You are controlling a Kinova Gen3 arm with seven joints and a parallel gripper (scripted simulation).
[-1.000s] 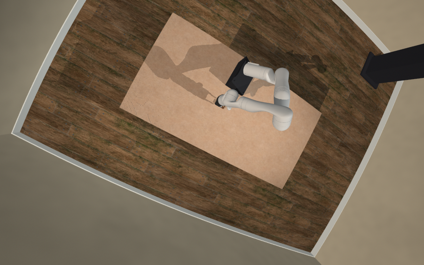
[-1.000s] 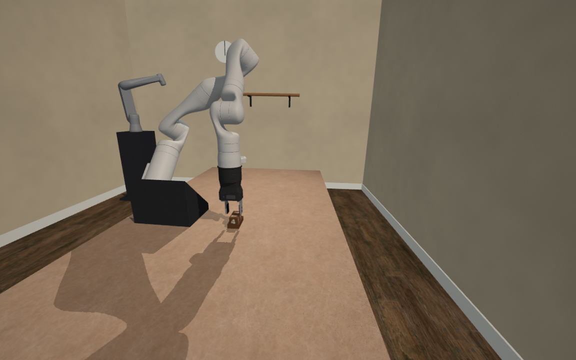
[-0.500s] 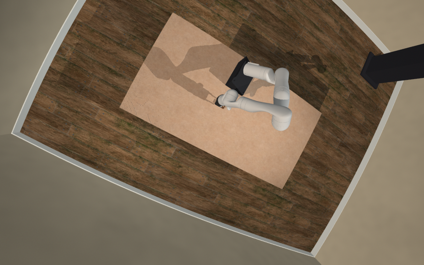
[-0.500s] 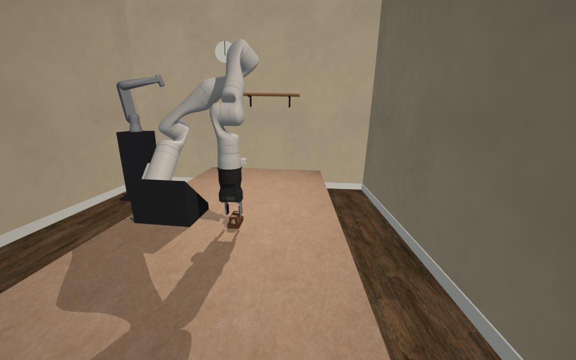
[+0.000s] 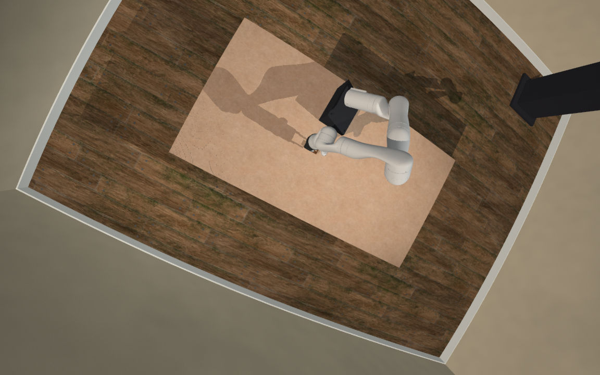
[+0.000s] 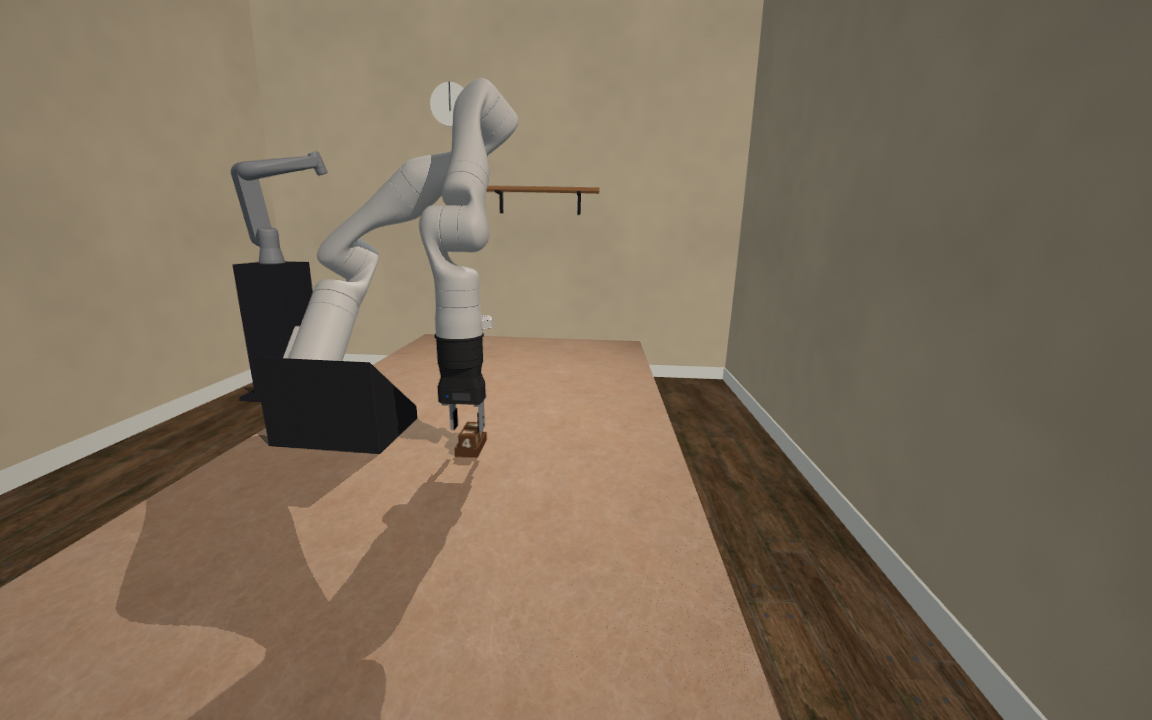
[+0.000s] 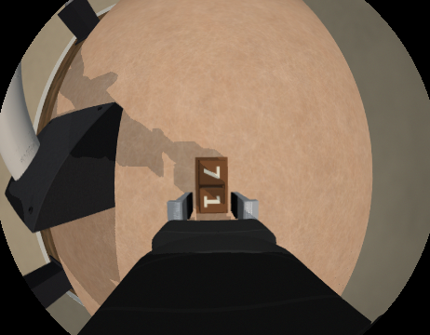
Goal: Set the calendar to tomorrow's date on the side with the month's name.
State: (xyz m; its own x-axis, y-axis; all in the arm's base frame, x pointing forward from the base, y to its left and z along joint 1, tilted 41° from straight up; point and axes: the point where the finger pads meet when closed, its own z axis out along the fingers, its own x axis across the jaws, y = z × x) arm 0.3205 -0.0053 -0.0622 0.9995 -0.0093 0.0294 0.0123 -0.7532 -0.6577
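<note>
The brown cube lies 40 mm below my hand. Round my hand: dark wooden tray (20 mm to the left, 60 mm below).
</note>
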